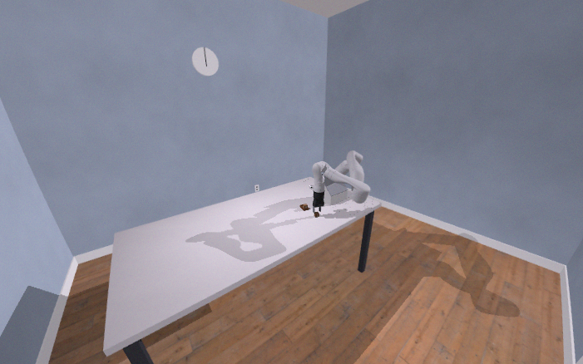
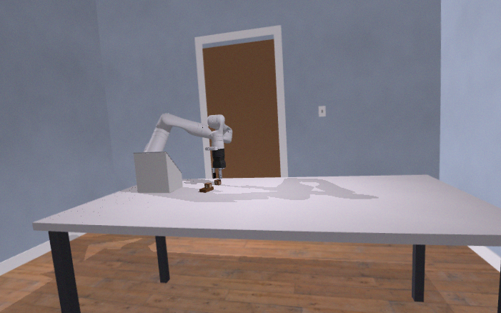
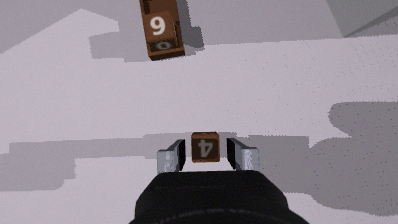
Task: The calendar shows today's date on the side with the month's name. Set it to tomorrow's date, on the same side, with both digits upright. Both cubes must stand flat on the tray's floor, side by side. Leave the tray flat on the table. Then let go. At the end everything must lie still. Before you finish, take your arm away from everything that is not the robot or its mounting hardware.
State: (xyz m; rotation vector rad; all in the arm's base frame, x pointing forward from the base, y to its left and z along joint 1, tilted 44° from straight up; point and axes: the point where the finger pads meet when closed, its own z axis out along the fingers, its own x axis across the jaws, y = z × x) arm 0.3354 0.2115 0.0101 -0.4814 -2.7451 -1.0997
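Right now the brown cube is 40 mm below my hand.
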